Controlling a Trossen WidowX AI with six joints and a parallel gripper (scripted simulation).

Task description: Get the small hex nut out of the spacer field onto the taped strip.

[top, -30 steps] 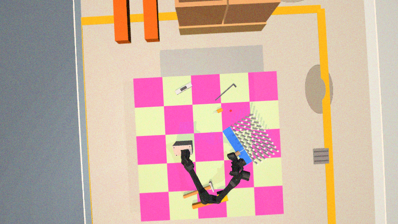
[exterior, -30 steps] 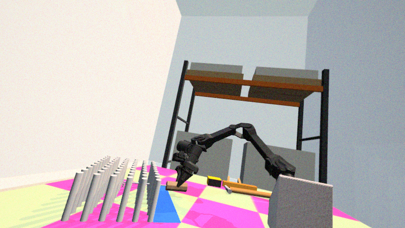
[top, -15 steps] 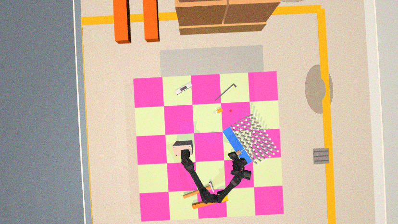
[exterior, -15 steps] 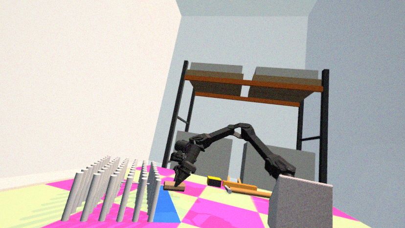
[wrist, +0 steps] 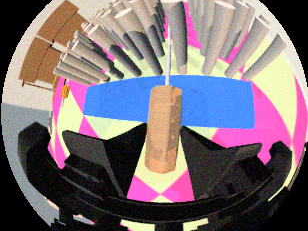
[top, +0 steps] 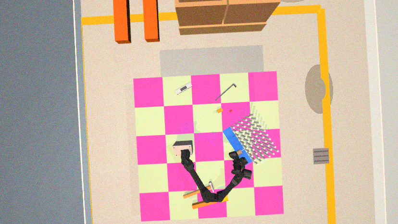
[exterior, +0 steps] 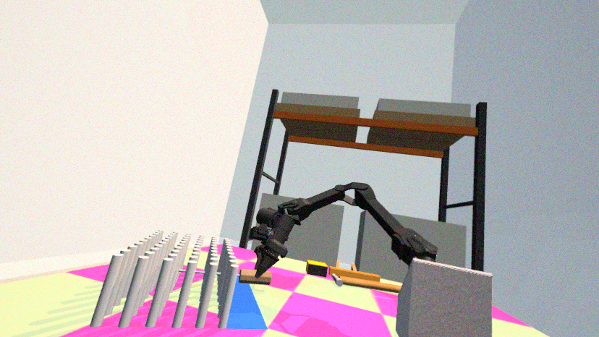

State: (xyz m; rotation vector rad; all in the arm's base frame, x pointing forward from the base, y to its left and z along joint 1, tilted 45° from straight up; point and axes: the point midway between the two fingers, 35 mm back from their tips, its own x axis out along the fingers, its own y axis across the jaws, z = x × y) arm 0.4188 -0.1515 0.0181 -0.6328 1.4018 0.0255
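My gripper tip is now 6 cm to the right of the blue taped strip, 3 cm above it and 2 cm short of it. Also, from my gripper tip: orange-handled tool (40 cm to the left, 10 cm behind, 2 cm below); then grey block (64 cm to the left, 39 cm behind, 2 cm below); then red piece (38 cm to the left, 2 cm below, 1 cm ahead).
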